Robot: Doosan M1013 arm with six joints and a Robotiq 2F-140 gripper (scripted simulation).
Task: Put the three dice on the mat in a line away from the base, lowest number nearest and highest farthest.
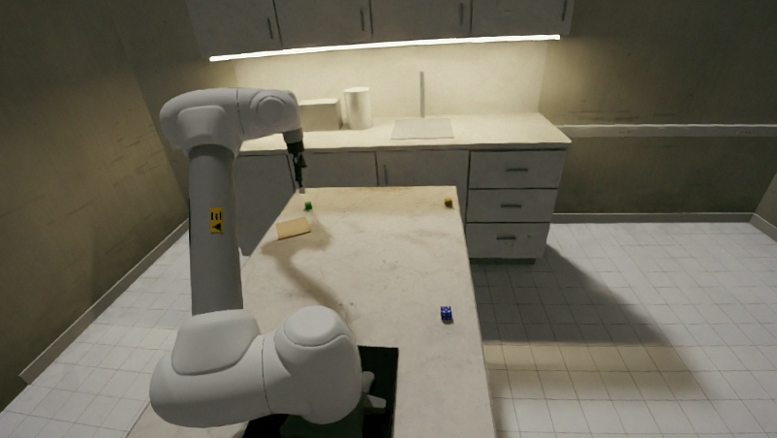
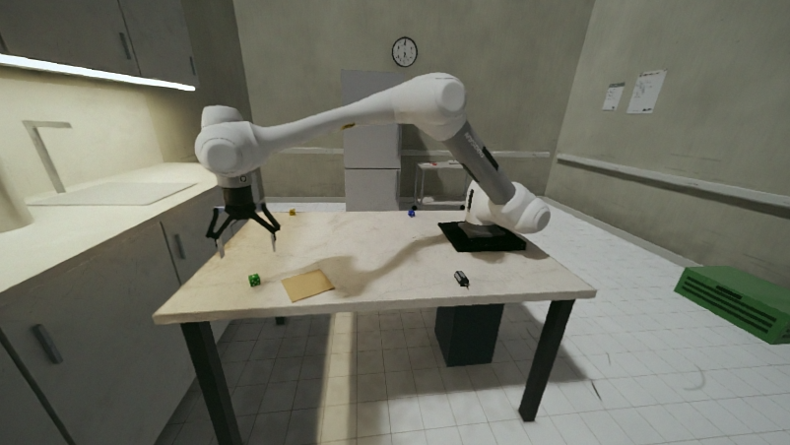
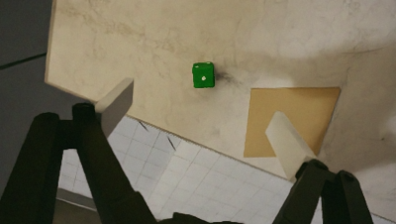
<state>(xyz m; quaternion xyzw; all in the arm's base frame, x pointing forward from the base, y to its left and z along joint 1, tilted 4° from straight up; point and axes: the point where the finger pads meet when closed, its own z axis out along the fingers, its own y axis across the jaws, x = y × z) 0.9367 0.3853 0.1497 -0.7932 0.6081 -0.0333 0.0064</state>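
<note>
Right now the green die is 110 mm below my hand. Also, from my hand: yellow die 670 mm to the right, 110 mm below, 50 mm ahead; tan mat 170 mm behind, 120 mm below, 10 mm to the left; blue die 650 mm to the right, 630 mm behind, 110 mm below.
</note>
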